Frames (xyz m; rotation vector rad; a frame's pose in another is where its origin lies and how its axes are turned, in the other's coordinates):
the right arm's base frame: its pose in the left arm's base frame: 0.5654 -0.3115 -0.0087 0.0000 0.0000 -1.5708
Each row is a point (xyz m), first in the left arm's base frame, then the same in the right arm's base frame.
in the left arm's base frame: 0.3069 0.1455 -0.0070
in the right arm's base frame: -0.4570 -0.2585 0.0017
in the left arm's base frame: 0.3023 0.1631 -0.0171
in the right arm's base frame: -0.4746 -0.2631 -0.0084
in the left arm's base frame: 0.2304 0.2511 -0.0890
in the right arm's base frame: -0.5626 -0.3350 -0.0803
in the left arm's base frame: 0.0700 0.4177 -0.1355
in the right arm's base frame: -0.7292 -0.4954 -0.1268
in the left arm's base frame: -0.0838 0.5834 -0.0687
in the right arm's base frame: -0.8949 -0.6492 -0.0600
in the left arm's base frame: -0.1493 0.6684 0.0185
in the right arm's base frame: -0.9799 -0.7147 0.0272
